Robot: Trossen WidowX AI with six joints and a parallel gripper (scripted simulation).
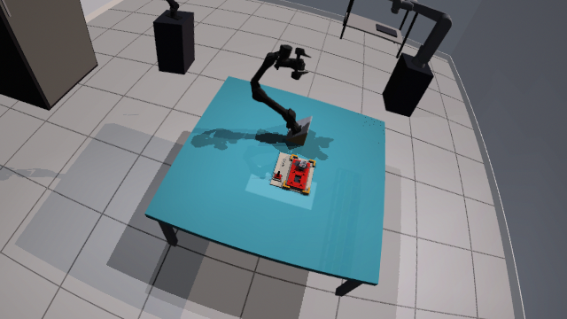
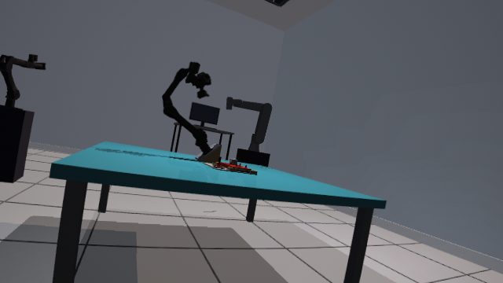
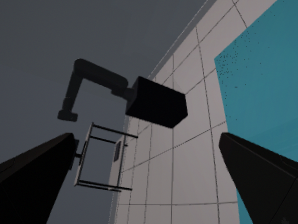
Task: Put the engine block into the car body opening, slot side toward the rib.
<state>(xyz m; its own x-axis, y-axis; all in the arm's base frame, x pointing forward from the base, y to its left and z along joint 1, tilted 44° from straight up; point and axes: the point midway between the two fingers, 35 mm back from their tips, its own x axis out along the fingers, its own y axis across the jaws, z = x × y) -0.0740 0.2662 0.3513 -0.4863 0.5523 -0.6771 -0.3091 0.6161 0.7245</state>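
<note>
Now: gripper tip 400 mm short of the engine block, 90 mm to the right of it and 450 mm above it.
</note>
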